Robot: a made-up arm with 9 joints.
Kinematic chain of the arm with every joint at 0, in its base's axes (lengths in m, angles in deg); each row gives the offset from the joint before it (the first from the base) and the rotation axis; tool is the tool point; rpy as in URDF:
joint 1: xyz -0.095 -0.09 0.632 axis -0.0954 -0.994 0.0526
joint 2: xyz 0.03 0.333 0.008 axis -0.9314 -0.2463 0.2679
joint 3: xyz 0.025 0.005 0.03 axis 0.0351 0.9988 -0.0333
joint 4: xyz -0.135 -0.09 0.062 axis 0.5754 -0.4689 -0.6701
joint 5: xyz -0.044 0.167 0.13 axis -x
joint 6: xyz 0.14 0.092 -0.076 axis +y
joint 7: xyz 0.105 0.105 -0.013 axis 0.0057 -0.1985 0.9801
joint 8: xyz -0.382 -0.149 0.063 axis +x
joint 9: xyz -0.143 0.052 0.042 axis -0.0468 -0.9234 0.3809
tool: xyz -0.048 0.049 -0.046 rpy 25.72 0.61 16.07
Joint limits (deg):
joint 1: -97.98..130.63
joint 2: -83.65..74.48
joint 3: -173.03..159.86
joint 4: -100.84..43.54
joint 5: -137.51..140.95
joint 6: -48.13..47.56
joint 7: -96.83..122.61
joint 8: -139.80..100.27
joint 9: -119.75..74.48
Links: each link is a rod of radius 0.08 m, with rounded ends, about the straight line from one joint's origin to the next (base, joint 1, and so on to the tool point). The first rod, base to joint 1, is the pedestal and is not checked.
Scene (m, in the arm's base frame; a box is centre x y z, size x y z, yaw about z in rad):
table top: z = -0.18
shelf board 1: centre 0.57 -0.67 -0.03 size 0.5 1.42 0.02 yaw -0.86
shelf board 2: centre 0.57 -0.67 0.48 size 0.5 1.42 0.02 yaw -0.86
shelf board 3: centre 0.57 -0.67 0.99 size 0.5 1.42 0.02 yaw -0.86
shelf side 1: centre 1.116 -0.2 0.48 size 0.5 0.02 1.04 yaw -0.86
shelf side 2: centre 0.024 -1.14 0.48 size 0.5 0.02 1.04 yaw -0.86
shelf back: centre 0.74 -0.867 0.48 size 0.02 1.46 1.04 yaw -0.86
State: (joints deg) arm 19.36 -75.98 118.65 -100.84 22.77 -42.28 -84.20 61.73 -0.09
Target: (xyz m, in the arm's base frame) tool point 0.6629 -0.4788 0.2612
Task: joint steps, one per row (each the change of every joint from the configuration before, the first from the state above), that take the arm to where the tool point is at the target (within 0.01 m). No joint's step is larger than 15 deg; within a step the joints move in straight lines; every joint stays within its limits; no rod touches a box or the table.
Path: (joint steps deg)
1: 2.59 6.48 -2.03 4.20 4.59 -1.17 12.40 0.10 1.66
2: 2.58 6.48 -2.03 4.19 4.59 -1.17 12.40 0.11 1.66
3: 2.59 6.47 -2.03 4.20 4.60 -1.17 12.40 0.10 1.65
4: 2.58 6.48 -2.03 4.19 4.59 -1.17 12.40 0.10 1.66
5: 2.59 6.48 -2.03 4.20 4.59 -1.17 12.40 0.11 1.66
6: -5.34 -8.93 13.98 -3.44 -3.94 0.00 -4.02 3.70 -5.21
7: -5.35 -8.94 13.98 -3.43 -3.94 0.00 -4.03 3.70 -5.21
8: -5.34 -8.93 13.99 -3.44 -3.94 0.00 -4.02 3.70 -5.22
9: -5.48 -2.65 -1.67 -2.13 -4.27 0.00 -12.51 -1.18 -0.39
10: -5.47 -2.65 -1.67 -2.14 -4.28 0.00 -12.51 -1.19 -0.39
11: -5.48 -2.66 -1.66 -2.13 -4.28 0.00 -12.52 -1.18 -0.40
12: -5.48 -2.65 -1.67 -2.14 -4.27 0.00 -12.51 -1.19 -0.39
13: -5.47 -2.65 -1.67 -2.13 -4.28 0.00 -12.51 -1.18 -0.40

